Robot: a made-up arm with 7 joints. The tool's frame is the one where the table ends. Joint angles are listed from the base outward.
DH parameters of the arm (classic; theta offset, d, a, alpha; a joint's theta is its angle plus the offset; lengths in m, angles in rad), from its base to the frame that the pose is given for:
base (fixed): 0 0.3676 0.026 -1.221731
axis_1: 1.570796 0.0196 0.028 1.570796
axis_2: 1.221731 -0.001 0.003 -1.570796
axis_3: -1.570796 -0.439 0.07 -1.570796
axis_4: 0 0.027 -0.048 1.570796
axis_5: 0 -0.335 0.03 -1.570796
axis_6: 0 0.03 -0.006 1.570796
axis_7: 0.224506 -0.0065 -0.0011 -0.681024
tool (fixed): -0.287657 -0.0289 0 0
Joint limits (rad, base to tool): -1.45..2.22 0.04..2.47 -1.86..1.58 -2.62..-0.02 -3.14..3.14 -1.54..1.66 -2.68..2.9
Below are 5 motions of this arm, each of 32 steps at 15 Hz.
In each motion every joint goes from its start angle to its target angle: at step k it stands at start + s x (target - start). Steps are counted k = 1, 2, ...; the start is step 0. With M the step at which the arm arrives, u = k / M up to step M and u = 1 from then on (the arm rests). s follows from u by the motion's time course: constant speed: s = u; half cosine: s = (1 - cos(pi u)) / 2; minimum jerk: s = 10 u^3 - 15 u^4 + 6 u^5.
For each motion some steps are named. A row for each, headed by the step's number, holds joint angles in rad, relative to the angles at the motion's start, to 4 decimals.
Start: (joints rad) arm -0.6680 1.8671 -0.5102 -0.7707 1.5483 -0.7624 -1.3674
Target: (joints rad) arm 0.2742 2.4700 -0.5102 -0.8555 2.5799 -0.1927 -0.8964
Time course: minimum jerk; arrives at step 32
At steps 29, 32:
29: 0.9355 0.5986 0.0000 -0.0842 1.0243 0.5656 0.4676
32: 0.9422 0.6029 0.0000 -0.0848 1.0316 0.5697 0.4710

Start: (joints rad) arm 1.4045 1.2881 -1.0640 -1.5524 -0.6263 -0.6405 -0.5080
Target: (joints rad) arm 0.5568 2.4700 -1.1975 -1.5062 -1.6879 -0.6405 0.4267
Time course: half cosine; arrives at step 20
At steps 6, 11, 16, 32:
6: -0.1747 0.2436 -0.0275 0.0095 -0.2188 0.0000 0.1926
11: -0.4902 0.6834 -0.0772 0.0267 -0.6138 0.0000 0.5405
16: -0.7668 1.0690 -0.1208 0.0418 -0.9602 0.0000 0.8454
32: -0.8477 1.1819 -0.1335 0.0462 -1.0616 0.0000 0.9347

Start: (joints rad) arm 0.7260 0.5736 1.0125 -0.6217 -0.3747 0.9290 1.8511
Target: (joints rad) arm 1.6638 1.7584 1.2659 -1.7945 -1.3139 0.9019 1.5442
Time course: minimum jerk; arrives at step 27
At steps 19, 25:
19: 0.7894 0.9973 0.2133 -0.9872 -0.7906 -0.0228 -0.2583
25: 0.9344 1.1805 0.2525 -1.1685 -0.9358 -0.0270 -0.3058

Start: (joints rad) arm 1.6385 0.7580 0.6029 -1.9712 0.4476 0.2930 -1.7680
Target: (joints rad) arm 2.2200 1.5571 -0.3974 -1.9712 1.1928 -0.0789 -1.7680
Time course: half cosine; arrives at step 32
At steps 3, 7, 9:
3: 0.0125 0.0172 -0.0215 0.0000 0.0160 -0.0080 0.0000
7: 0.0660 0.0907 -0.1135 0.0000 0.0846 -0.0422 0.0000
9: 0.1063 0.1461 -0.1829 0.0000 0.1362 -0.0680 0.0000

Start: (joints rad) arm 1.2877 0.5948 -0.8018 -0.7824 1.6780 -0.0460 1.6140
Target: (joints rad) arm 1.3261 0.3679 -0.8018 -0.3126 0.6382 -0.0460 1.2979
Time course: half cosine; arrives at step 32
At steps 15, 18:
15: 0.0173 -0.1023 0.0000 0.2119 -0.4689 0.0000 -0.1426
18: 0.0229 -0.1356 0.0000 0.2807 -0.6213 0.0000 -0.1889

